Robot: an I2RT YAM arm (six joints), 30 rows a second.
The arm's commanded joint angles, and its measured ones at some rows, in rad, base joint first. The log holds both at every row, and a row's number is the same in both.
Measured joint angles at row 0:
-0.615 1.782 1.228 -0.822 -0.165 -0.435
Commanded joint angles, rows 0 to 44:
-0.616 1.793 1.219 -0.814 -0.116 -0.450
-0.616 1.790 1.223 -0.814 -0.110 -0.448
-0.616 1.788 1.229 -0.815 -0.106 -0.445
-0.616 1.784 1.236 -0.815 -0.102 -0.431
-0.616 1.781 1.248 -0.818 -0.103 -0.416
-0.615 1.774 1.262 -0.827 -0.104 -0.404
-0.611 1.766 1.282 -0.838 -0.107 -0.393
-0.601 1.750 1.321 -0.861 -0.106 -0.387
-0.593 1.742 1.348 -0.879 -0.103 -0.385
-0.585 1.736 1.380 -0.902 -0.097 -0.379
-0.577 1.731 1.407 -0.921 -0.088 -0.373
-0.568 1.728 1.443 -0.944 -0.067 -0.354
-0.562 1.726 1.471 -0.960 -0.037 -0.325
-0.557 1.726 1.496 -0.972 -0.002 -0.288
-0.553 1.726 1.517 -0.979 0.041 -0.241
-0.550 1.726 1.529 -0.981 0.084 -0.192
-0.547 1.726 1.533 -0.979 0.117 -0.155
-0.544 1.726 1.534 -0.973 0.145 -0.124
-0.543 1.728 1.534 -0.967 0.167 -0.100
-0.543 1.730 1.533 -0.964 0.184 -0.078
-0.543 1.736 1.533 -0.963 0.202 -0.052
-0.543 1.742 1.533 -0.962 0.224 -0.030
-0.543 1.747 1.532 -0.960 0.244 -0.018
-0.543 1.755 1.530 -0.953 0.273 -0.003
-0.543 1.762 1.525 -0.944 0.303 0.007
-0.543 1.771 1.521 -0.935 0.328 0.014
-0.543 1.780 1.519 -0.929 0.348 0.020
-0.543 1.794 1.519 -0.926 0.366 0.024
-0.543 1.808 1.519 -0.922 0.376 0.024
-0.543 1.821 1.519 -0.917 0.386 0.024
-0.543 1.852 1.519 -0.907 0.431 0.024
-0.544 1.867 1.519 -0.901 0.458 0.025
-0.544 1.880 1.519 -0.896 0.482 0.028
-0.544 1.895 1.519 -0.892 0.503 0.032
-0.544 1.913 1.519 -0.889 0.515 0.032
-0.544 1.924 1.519 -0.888 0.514 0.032
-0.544 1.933 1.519 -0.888 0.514 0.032
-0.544 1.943 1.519 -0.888 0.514 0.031
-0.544 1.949 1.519 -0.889 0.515 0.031
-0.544 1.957 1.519 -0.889 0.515 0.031
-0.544 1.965 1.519 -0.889 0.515 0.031
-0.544 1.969 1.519 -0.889 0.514 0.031
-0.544 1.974 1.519 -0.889 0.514 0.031
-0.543 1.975 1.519 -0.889 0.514 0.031
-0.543 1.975 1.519 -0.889 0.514 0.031
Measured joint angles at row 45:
-0.543 1.956 1.519 -0.891 0.496 0.017
